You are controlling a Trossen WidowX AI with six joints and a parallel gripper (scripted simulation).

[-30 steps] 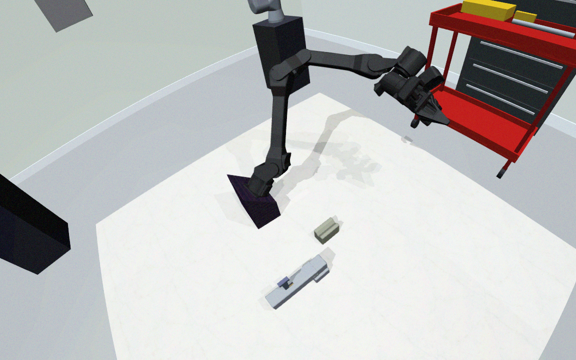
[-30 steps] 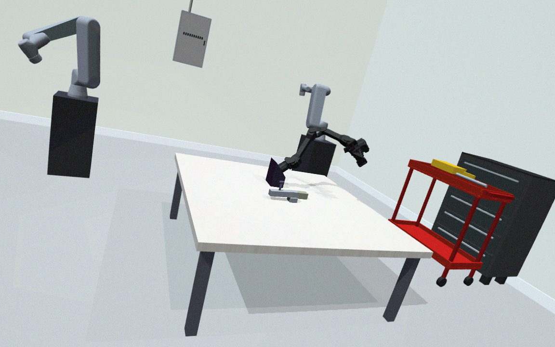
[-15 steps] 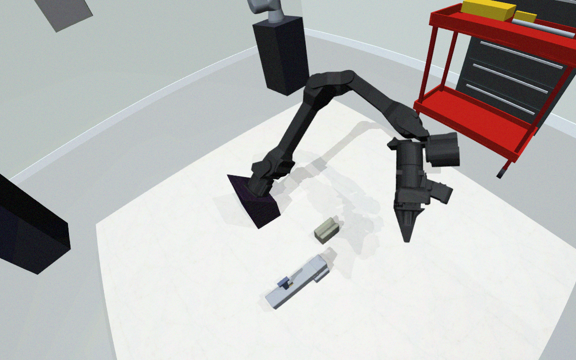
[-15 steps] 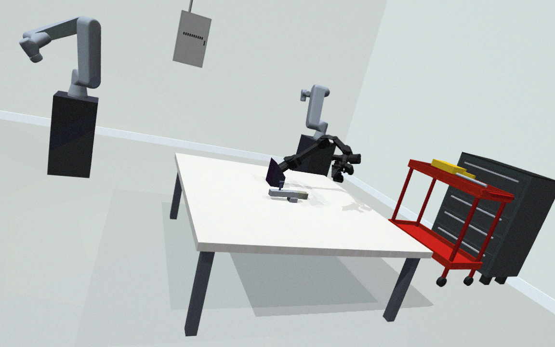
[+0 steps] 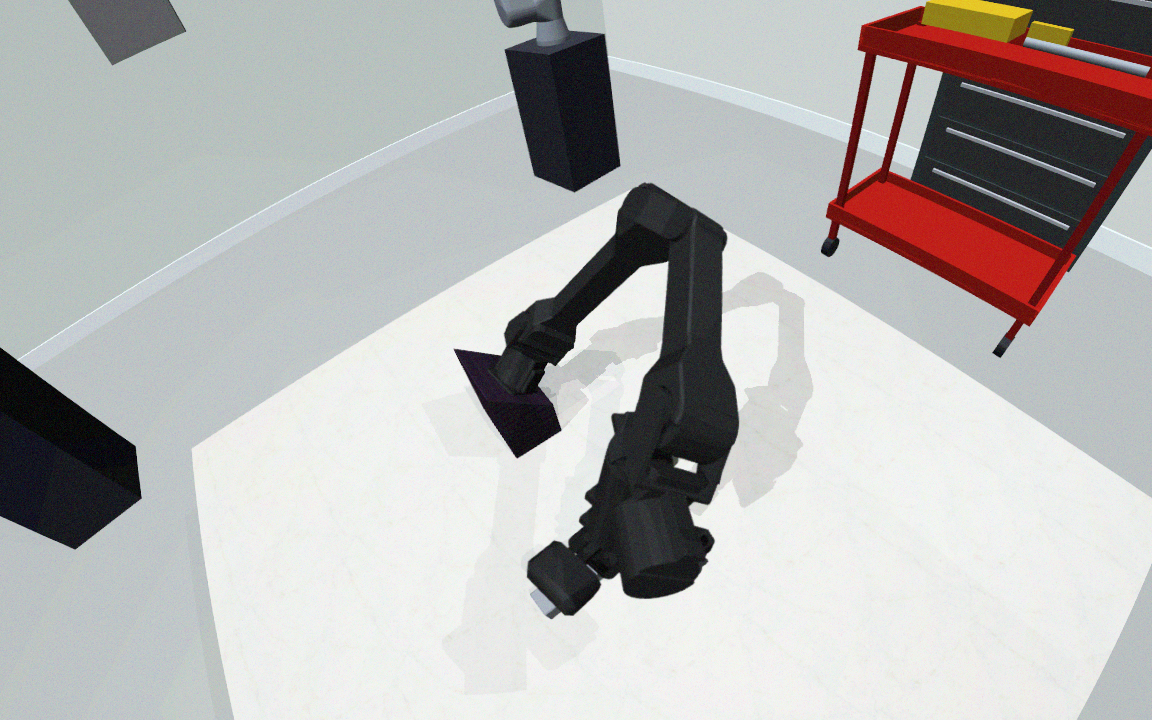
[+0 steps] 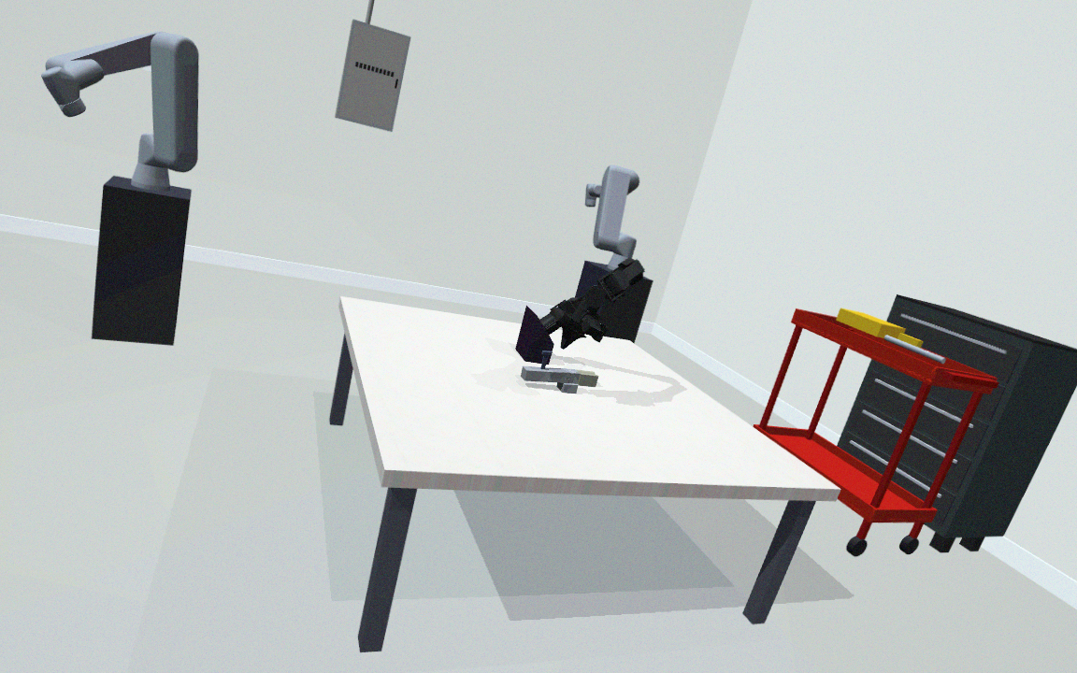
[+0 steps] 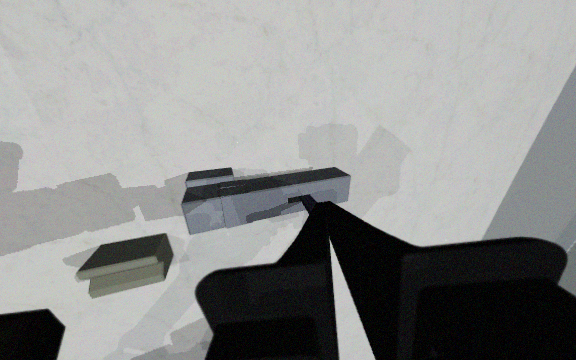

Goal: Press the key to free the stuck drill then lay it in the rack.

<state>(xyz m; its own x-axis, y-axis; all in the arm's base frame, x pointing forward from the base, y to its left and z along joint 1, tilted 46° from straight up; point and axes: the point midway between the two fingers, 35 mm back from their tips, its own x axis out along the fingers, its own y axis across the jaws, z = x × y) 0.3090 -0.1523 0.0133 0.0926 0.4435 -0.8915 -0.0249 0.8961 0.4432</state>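
The blue key is 60 mm below my gripper tip, 40 mm behind it and 20 mm to the right of it. Also, from my gripper tip: drill: 100 mm below, 40 mm to the left, 40 mm behind; then grey holder block: 110 mm below, 40 mm behind, 20 mm to the left; then rack: 190 mm to the left, 130 mm below, 100 mm behind.
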